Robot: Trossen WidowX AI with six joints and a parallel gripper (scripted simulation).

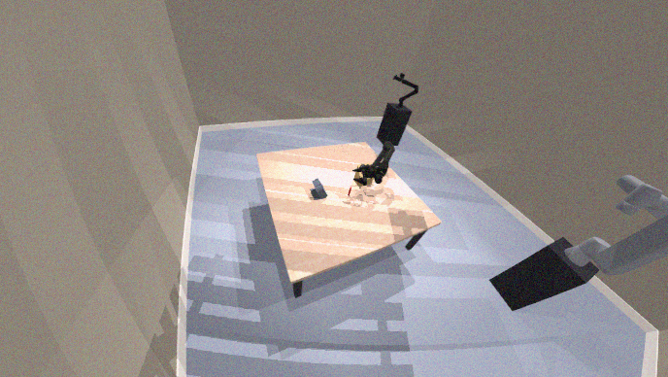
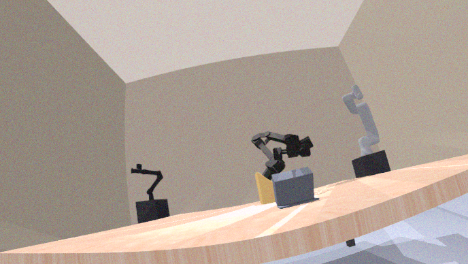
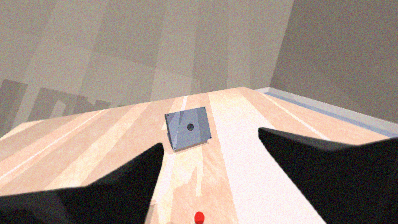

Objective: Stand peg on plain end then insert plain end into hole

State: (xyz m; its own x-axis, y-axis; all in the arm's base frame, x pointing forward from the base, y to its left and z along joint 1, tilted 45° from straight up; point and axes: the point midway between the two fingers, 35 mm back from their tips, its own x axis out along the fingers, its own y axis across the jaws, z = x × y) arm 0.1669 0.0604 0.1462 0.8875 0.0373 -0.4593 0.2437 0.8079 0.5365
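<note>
Now: the red peg 15 cm below my gripper tip, 1 cm to the left of it and 1 cm behind it. Also, from my gripper tip: sloped panel: 24 cm ahead, 16 cm below, 4 cm to the right.
</note>
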